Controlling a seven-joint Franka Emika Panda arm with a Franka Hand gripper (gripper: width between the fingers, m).
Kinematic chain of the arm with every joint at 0, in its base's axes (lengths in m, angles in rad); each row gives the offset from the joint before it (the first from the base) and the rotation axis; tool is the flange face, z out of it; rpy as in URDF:
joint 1: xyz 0 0 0.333 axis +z
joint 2: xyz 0 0 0 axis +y
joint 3: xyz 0 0 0.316 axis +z
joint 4: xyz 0.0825 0 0 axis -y
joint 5: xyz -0.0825 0 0.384 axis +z
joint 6: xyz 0 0 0 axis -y
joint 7: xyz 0.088 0 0 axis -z
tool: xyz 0 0 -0.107 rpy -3.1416 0 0
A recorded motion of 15 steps. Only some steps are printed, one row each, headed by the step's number.
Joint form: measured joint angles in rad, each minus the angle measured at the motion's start. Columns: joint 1, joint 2, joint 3, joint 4, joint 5, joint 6, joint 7.
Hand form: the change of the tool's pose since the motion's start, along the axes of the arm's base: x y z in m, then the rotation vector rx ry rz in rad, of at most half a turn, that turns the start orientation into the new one. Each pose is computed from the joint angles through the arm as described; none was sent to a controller.
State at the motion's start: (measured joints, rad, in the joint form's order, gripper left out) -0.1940 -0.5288 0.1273 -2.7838 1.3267 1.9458 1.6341
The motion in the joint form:
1: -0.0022 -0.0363 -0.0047 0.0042 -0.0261 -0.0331 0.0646
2: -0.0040 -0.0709 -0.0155 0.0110 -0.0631 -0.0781 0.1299
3: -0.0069 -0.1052 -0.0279 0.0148 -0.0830 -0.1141 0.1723
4: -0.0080 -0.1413 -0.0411 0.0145 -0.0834 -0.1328 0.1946
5: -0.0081 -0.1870 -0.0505 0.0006 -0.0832 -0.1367 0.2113
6: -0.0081 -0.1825 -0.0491 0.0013 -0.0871 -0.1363 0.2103
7: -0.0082 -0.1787 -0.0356 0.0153 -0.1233 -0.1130 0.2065
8: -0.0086 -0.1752 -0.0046 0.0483 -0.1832 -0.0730 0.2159
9: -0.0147 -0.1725 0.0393 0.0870 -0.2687 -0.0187 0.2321
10: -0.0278 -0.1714 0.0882 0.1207 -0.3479 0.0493 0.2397
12: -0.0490 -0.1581 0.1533 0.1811 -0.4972 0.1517 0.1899
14: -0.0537 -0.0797 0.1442 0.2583 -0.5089 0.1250 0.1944
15: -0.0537 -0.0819 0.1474 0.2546 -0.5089 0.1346 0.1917
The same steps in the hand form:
1: -0.0036 0.0017 0.0132 0.0085 0.0266 0.0049
2: -0.0083 0.0027 0.0266 0.0157 0.0583 0.0200
3: -0.0129 0.0021 0.0392 0.0262 0.0698 0.0268
4: -0.0171 0.0003 0.0516 0.0402 0.0581 0.0209
5: -0.0243 -0.0013 0.0603 0.0442 0.0415 0.0090
6: -0.0239 -0.0011 0.0588 0.0403 0.0450 0.0119
7: -0.0208 -0.0006 0.0608 -0.0134 0.0317 0.0221
8: -0.0140 0.0030 0.0696 -0.1068 0.0080 0.0369
9: -0.0058 0.0075 0.0805 -0.2354 -0.0236 0.0516
10: 0.0029 0.0113 0.0918 -0.3661 -0.0725 0.0539
12: 0.0188 0.0160 0.1129 -0.5897 -0.2033 0.1074
14: 0.0398 0.0154 0.1213 -0.5664 -0.1871 0.1275
15: 0.0396 0.0158 0.1208 -0.5726 -0.1931 0.1250

